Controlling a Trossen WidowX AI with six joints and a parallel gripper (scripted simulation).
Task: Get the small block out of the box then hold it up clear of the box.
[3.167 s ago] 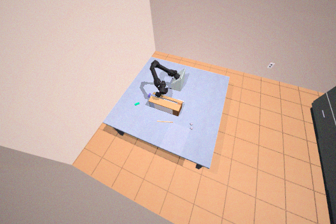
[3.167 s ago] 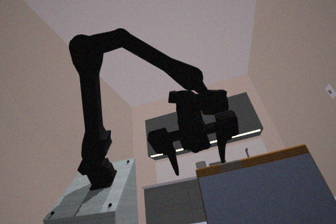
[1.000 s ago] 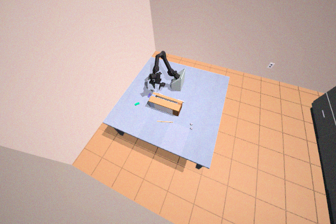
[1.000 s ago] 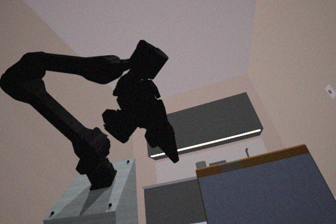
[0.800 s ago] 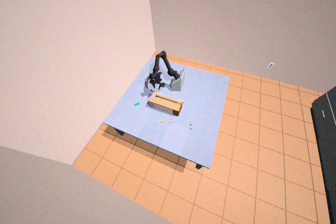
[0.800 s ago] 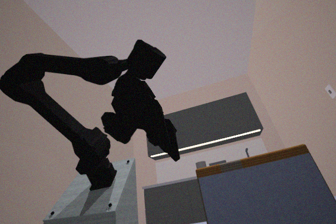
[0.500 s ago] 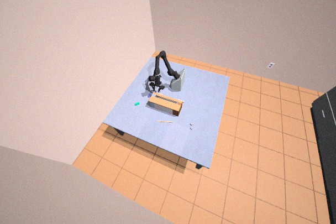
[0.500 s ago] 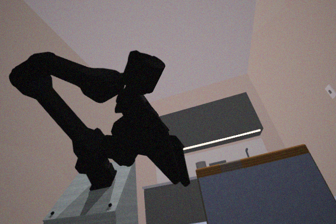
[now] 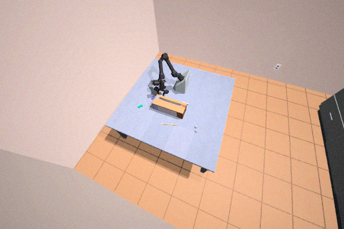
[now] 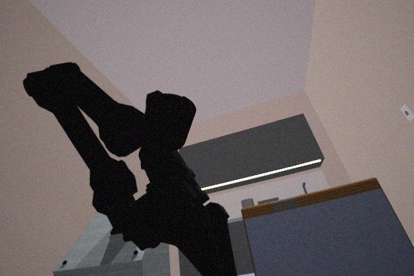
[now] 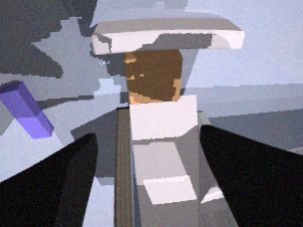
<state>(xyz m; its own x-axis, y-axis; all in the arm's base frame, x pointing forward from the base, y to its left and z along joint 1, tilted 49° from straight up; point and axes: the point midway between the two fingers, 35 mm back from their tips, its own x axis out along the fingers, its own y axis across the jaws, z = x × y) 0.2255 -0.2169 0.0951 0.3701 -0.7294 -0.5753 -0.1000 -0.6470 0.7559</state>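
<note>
My gripper tip is 10 mm past the brown block, 10 mm to the right of it and 40 mm above it. From my gripper tip the other things lie so: clear-fronted box (80 mm ahead, 160 mm to the left); purple block (20 mm ahead, 110 mm to the right, 50 mm below); green piece (190 mm ahead, 210 mm to the right, 50 mm below).
</note>
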